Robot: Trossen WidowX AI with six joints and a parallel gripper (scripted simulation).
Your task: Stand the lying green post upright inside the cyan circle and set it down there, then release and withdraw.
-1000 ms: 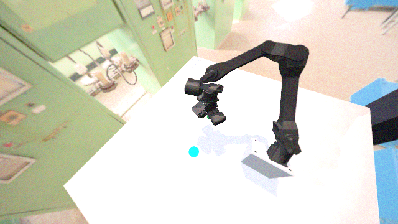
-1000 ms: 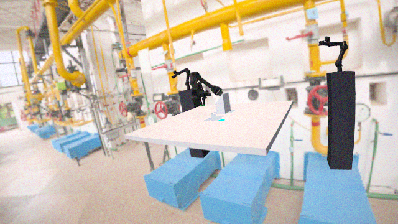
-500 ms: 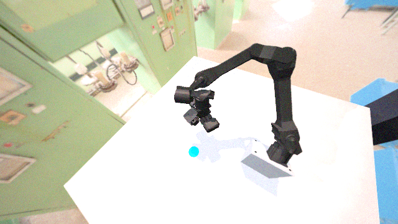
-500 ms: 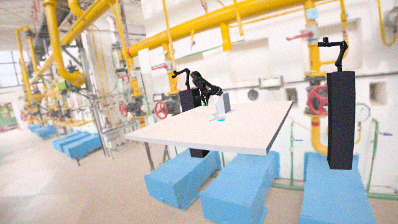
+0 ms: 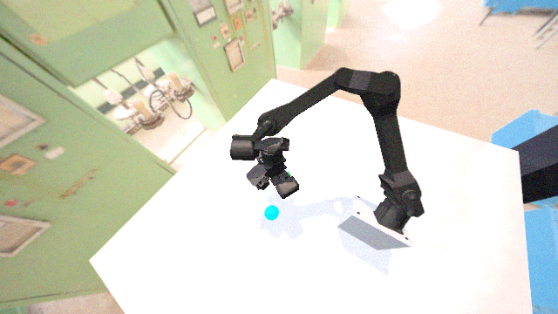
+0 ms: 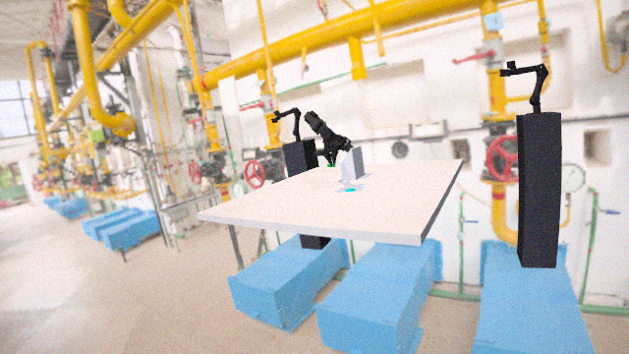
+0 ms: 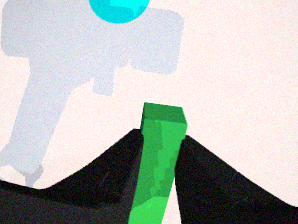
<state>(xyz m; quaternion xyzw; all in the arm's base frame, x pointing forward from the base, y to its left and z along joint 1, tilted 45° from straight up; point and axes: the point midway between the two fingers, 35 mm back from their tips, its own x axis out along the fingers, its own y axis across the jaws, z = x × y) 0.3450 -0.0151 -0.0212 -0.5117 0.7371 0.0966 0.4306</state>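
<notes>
Right now my gripper tip is 150 mm above the cyan circle and 80 mm to the right of it. Also, from my gripper tip: green post 20 mm to the right, 10 mm behind.
</notes>
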